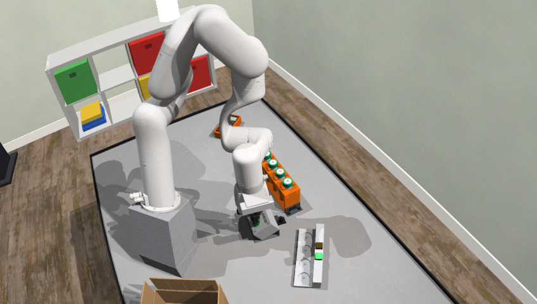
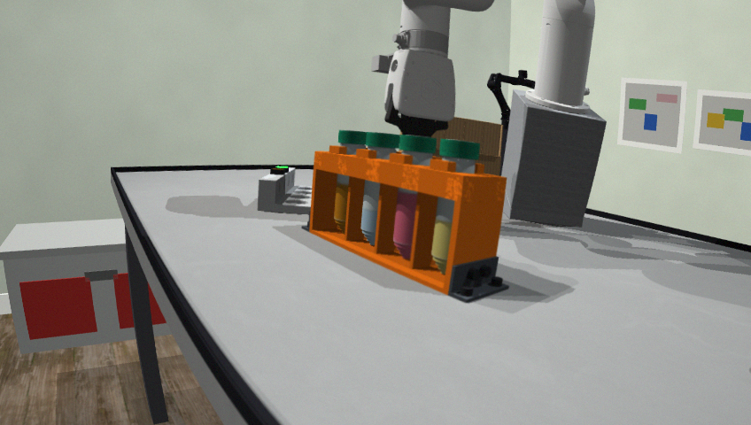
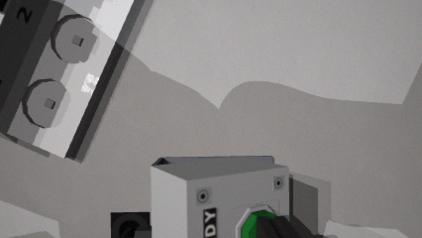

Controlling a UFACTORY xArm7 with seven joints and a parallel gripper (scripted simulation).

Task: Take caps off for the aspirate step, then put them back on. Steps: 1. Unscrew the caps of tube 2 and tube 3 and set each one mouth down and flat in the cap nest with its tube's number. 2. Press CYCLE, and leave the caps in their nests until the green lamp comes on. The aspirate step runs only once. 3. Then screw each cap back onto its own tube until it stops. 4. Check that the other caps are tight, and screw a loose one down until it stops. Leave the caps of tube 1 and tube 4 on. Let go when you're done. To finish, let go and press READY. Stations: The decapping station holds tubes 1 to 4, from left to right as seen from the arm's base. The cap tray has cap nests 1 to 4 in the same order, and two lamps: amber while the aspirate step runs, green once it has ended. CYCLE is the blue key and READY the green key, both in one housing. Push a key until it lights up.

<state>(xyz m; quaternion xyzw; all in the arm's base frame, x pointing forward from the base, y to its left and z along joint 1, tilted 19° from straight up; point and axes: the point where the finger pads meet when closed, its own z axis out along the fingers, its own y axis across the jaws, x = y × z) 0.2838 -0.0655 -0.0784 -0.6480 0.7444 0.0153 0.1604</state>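
My gripper is now 3 cm above the green ready key. From my hand the other things lie so: cap 4: 15 cm ahead, 7 cm to the left, 2 cm above; key housing: 2 cm ahead, 2 cm to the left, 5 cm below; blue cycle key: 1 cm ahead, 4 cm to the left, 3 cm below.
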